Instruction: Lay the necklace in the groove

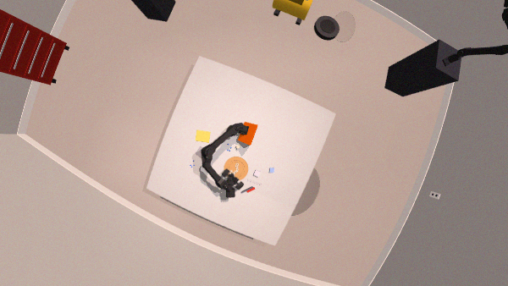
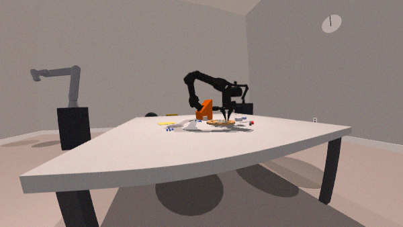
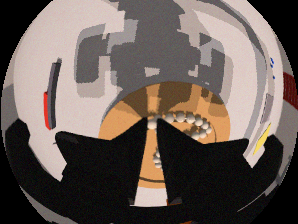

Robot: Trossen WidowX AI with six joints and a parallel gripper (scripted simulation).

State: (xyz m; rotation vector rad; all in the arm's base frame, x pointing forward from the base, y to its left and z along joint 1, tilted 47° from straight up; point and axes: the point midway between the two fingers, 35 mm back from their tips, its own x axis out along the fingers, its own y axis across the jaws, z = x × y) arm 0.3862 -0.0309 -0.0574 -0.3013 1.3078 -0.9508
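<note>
Now: the round tan bead board 7 cm behind my gripper tip and 1 cm below it. Round my gripper tip: tool 7 cm ahead, 15 cm to the left, 1 cm below; then white square 9 cm behind, 17 cm to the left, 1 cm below; then pale blue cube 15 cm behind, 28 cm to the left, 1 cm below.
</note>
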